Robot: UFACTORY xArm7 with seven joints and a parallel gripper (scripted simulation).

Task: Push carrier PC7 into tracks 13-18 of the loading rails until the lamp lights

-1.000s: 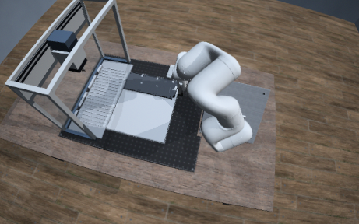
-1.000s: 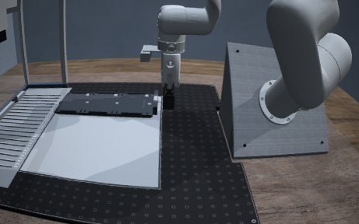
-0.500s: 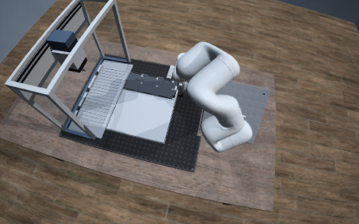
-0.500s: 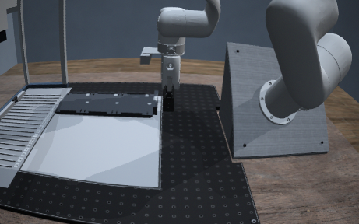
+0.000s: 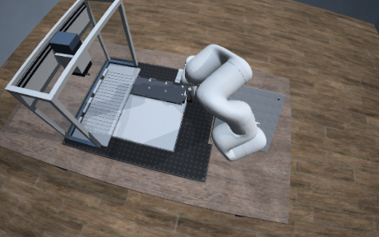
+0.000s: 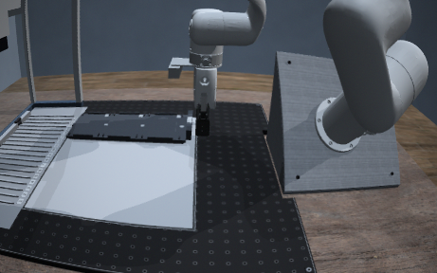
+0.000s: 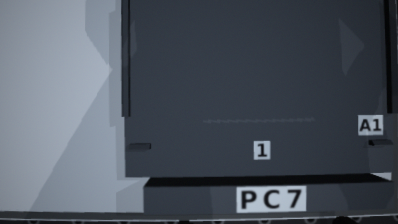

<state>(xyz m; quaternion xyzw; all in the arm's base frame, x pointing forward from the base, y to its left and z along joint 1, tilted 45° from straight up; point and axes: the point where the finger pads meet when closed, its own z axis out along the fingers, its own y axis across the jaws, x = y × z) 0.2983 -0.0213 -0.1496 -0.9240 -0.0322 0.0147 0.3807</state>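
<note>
Right now my hand is 18 cm short of the pale grey sheet, 14 cm to the right of it and 2 cm above it. The rest, counted from my hand: carrier PC7: 19 cm ahead, 1 cm to the left, 1 cm below.
</note>
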